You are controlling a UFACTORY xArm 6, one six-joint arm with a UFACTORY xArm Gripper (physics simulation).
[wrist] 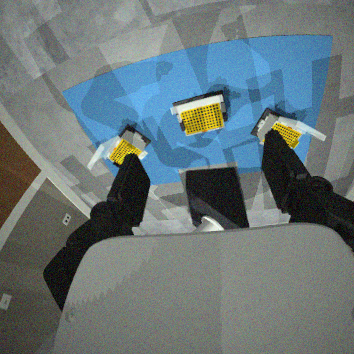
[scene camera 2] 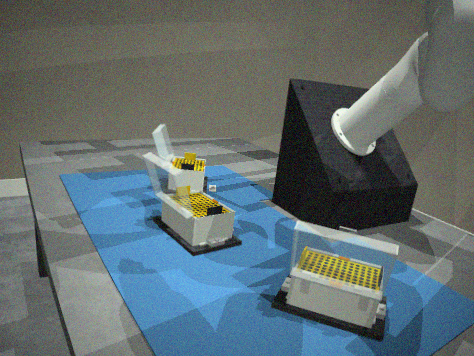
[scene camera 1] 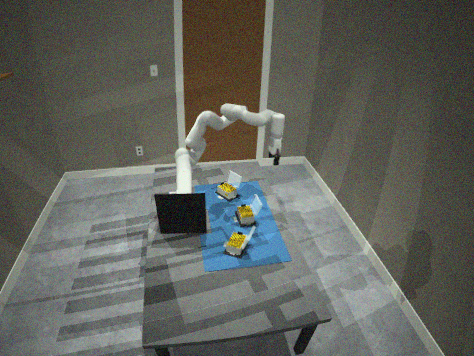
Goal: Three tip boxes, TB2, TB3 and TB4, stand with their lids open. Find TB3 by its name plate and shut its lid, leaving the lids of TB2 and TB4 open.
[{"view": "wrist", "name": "my gripper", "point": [200, 158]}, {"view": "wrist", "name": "tip box TB2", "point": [130, 134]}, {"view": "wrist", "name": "tip box TB4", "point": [268, 117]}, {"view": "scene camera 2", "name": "tip box TB3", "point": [197, 236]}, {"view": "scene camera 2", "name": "tip box TB2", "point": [362, 316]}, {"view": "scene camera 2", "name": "tip box TB4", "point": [196, 180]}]
